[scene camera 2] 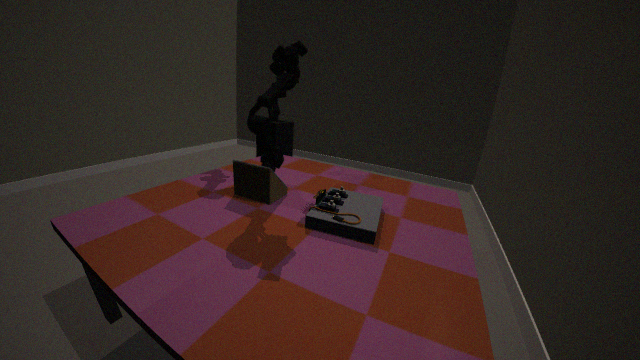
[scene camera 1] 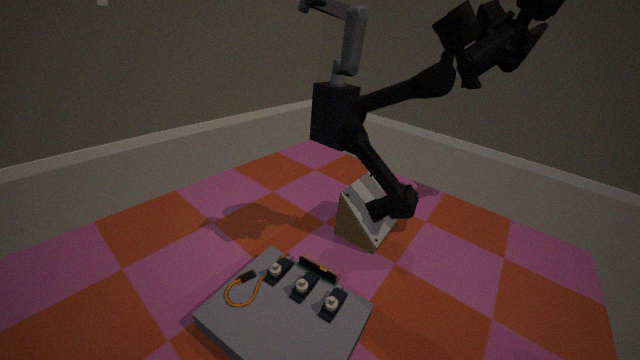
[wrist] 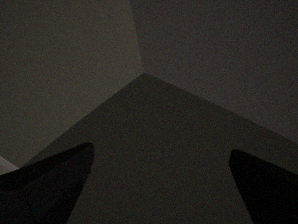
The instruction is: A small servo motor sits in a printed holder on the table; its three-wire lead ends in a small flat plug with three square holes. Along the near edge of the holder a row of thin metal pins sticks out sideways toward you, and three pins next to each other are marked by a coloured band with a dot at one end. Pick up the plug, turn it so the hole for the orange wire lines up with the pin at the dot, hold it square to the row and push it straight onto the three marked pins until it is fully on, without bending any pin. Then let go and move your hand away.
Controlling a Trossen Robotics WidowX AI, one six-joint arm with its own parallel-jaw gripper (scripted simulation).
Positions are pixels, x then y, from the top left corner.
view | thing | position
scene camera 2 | grey printed holder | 368, 207
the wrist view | my gripper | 162, 154
